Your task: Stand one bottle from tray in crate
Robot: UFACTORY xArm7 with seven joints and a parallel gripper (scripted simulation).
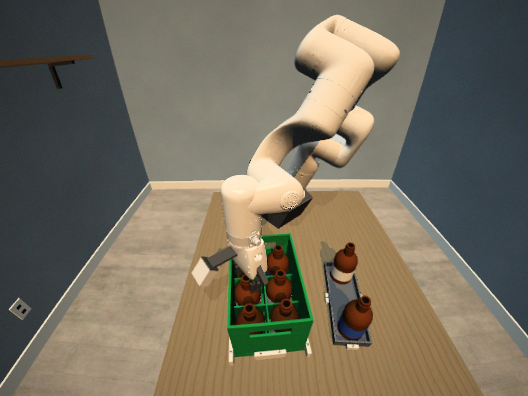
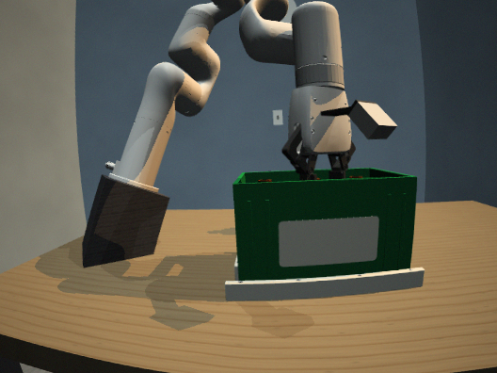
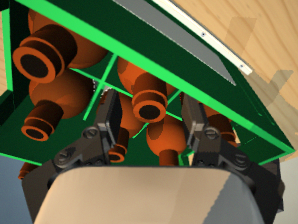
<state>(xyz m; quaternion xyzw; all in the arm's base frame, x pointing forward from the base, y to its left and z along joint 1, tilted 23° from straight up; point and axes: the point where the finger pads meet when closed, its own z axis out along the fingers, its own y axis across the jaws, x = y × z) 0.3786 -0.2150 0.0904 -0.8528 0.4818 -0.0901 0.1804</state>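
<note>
My hand is 8 cm above the green crate and 4 cm to the right of it.
</note>
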